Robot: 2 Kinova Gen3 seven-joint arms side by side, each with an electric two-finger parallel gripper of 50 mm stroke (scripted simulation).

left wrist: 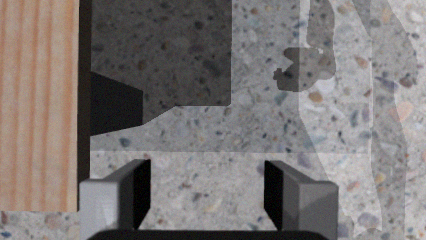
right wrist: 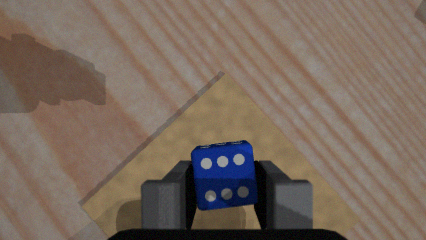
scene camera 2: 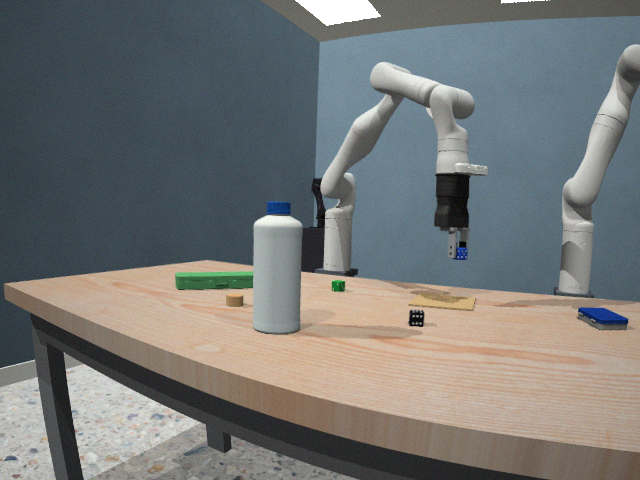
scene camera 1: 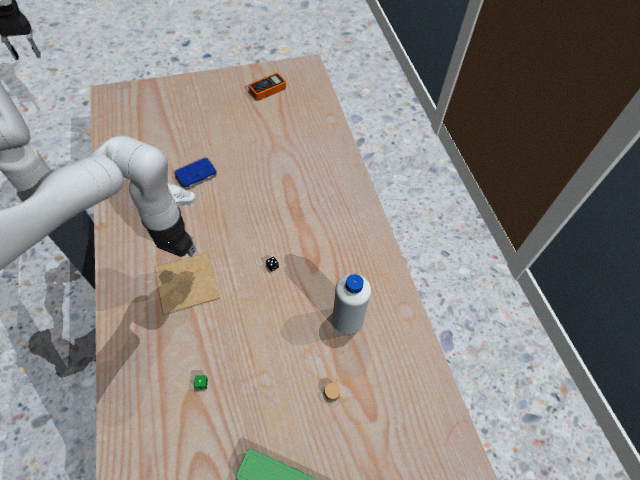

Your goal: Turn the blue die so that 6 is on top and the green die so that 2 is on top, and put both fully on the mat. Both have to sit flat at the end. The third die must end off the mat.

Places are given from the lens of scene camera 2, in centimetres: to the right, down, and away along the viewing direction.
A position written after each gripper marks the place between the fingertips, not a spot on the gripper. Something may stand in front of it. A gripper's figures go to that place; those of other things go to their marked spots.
right gripper (scene camera 2: 457, 257): 30, 4, 87
tan mat (scene camera 2: 463, 303): 32, 14, 87
